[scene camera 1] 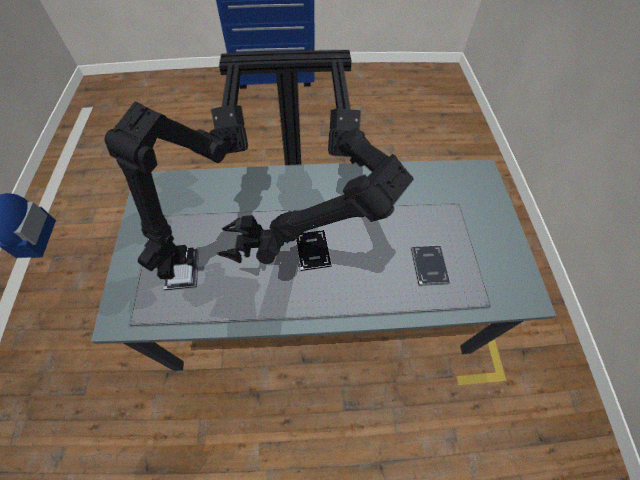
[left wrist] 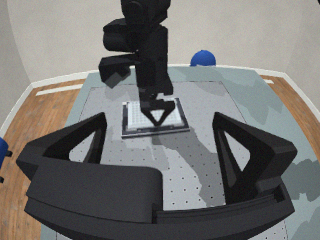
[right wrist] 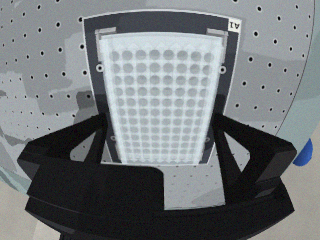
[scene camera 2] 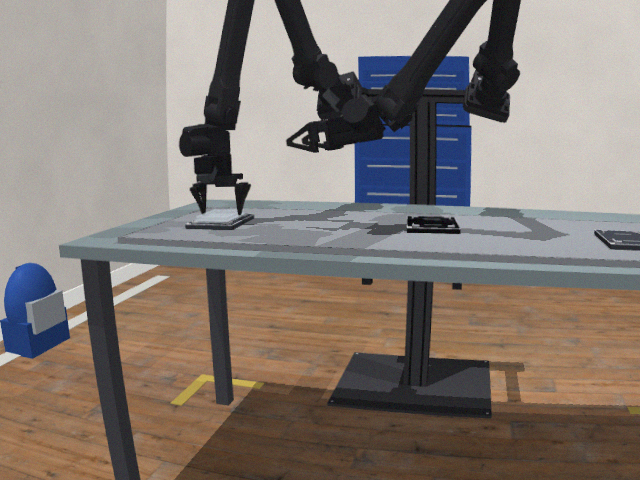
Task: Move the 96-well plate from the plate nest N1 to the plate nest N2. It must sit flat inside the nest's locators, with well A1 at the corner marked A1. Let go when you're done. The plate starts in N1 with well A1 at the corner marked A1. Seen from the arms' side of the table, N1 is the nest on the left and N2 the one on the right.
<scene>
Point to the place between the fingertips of the right gripper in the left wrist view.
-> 155, 111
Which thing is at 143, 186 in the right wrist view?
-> The right gripper.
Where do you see a white 96-well plate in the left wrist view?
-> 136, 119
</scene>
